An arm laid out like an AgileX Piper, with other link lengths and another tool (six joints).
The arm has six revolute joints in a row. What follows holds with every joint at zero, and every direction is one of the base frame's. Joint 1 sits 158.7 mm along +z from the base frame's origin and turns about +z. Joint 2 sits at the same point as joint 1 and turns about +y. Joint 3 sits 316.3 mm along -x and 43.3 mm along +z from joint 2 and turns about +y. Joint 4 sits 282.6 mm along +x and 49.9 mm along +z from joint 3 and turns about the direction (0.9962, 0, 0.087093). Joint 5 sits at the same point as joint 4 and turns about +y. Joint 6 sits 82.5 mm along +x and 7.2 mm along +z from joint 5 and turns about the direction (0.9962, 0, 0.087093). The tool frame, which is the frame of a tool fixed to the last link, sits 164.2 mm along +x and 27 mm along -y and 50.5 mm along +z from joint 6; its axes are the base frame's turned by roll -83.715, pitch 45.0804 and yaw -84.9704 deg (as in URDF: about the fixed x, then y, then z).
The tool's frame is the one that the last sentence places.
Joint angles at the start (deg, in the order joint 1, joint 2, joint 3, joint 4, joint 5, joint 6):
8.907 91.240 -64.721 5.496 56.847 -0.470
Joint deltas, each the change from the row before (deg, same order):
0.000 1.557 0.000 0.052 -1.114 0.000
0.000 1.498 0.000 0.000 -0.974 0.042
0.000 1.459 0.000 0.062 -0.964 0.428
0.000 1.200 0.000 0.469 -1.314 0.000
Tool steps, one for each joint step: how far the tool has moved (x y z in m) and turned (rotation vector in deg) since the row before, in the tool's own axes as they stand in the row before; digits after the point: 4 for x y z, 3 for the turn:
-0.0010 -0.0024 0.0102 -0.281 0.333 0.158
-0.0004 -0.0020 0.0099 -0.308 0.421 0.167
-0.0002 -0.0018 0.0097 -0.322 0.360 0.584
-0.0028 -0.0020 0.0079 -0.130 -0.303 0.375

